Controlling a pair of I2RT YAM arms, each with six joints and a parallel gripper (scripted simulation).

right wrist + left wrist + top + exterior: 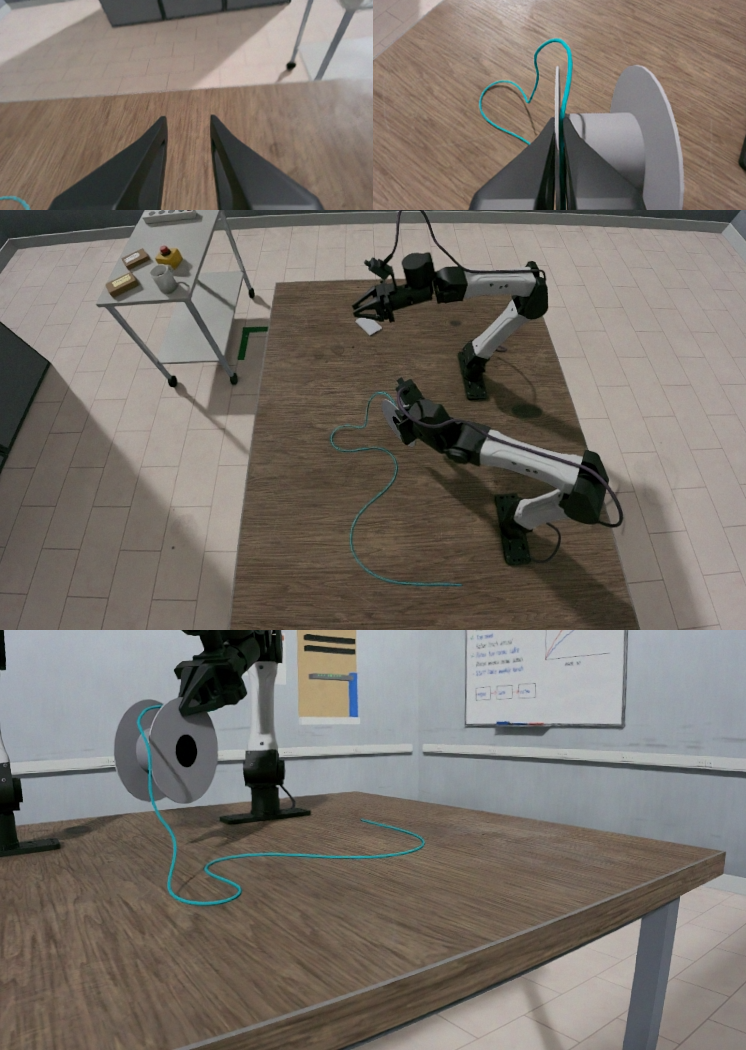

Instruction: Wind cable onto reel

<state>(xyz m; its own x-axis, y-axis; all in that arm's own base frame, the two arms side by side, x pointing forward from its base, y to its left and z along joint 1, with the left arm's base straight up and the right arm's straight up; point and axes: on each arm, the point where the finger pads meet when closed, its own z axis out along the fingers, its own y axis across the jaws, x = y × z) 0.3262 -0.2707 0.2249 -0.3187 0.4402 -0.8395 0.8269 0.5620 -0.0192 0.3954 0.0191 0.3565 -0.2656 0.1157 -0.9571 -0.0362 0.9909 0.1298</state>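
Note:
My left hand is 30 mm past the grey reel, 10 mm to the left of it and 60 mm above it. Also, from my left hand: white card (40 mm ahead, 520 mm to the right, 220 mm below).

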